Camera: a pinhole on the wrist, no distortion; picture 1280 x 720 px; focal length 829.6 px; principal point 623.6 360.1 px. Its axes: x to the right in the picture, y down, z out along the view. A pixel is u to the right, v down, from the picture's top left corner.
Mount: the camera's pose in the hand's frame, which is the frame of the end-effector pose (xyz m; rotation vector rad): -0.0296 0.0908 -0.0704 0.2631 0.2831 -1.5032
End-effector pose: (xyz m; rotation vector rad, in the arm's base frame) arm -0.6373 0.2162 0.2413 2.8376 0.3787 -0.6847
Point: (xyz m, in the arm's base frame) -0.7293 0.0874 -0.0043
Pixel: 396 450
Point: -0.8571 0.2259 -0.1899
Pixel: 659 405
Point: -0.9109 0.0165 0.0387
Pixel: 320 33
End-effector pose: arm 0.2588 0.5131 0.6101 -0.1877 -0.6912 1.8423
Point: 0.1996 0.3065 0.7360
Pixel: 507 22
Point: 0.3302 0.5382 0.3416
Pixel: behind the camera
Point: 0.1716 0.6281 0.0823
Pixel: behind the camera
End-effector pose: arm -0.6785 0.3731 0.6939 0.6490 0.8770 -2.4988
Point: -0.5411 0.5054 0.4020
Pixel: behind the camera
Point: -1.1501 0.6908 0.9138
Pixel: outside the picture
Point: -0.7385 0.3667 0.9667
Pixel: 935 160
